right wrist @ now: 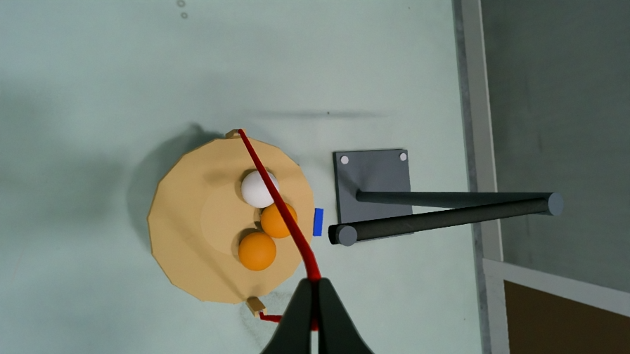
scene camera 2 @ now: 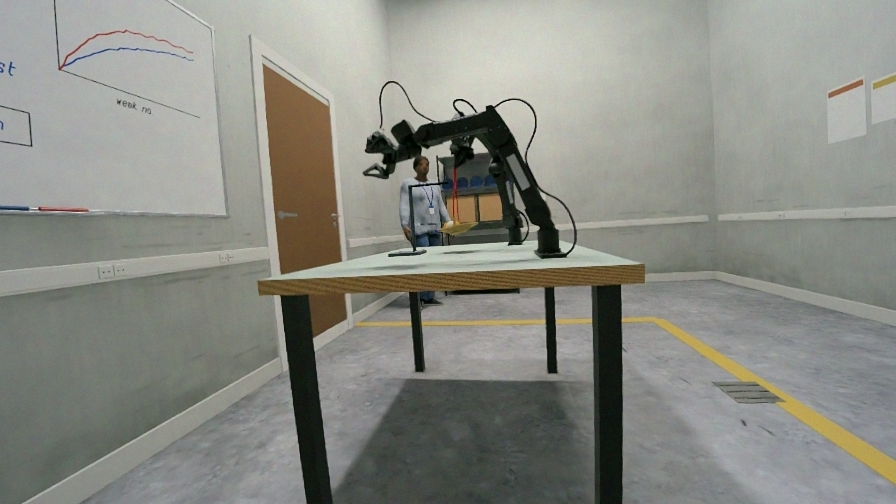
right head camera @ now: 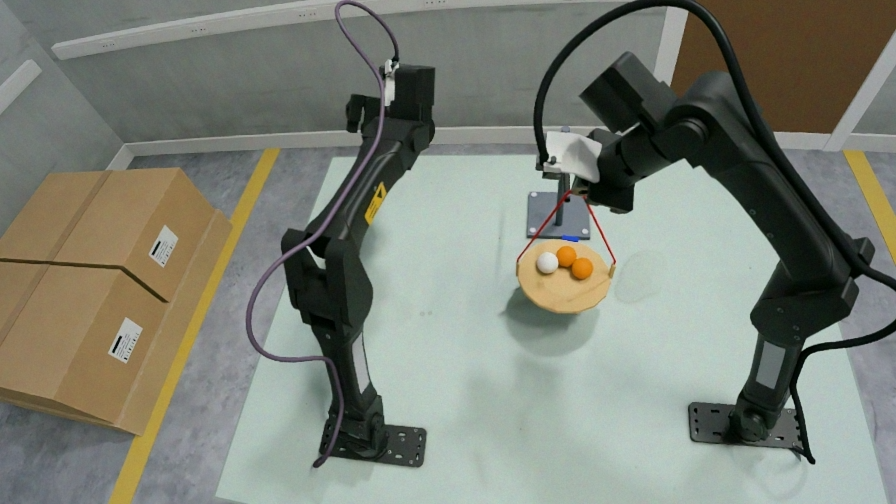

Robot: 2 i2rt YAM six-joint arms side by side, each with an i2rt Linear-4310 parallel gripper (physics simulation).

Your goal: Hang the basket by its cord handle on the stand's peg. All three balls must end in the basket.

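Note:
The shallow tan basket (right head camera: 554, 291) (scene camera 2: 460, 229) (right wrist: 185, 220) hangs in the air, slightly tilted, by its red cord handle (right head camera: 601, 228) (scene camera 2: 455, 194) (right wrist: 255, 157). A white ball (right head camera: 546, 262) (right wrist: 259, 189) and two orange balls (right head camera: 582, 268) (right wrist: 257, 251) lie in it. My right gripper (right head camera: 577, 189) (scene camera 2: 456, 165) (right wrist: 314, 292) is shut on the cord above the basket. The dark stand (right head camera: 540, 211) (scene camera 2: 412, 219) (right wrist: 375, 172) is beside the basket; its peg (scene camera 2: 429, 184) (right wrist: 450, 218) is apart from the cord. My left gripper (scene camera 2: 374, 171) is open and empty, raised high; its fingertips are unclear in the head view.
A small blue piece (right head camera: 570, 238) (right wrist: 318, 222) shows between basket and stand base. Cardboard boxes (right head camera: 81, 325) stand left of the table (right head camera: 438, 438) (scene camera 2: 451, 278). A person (scene camera 2: 421, 206) and a shelf unit are in the background. A black cable arches over the right arm.

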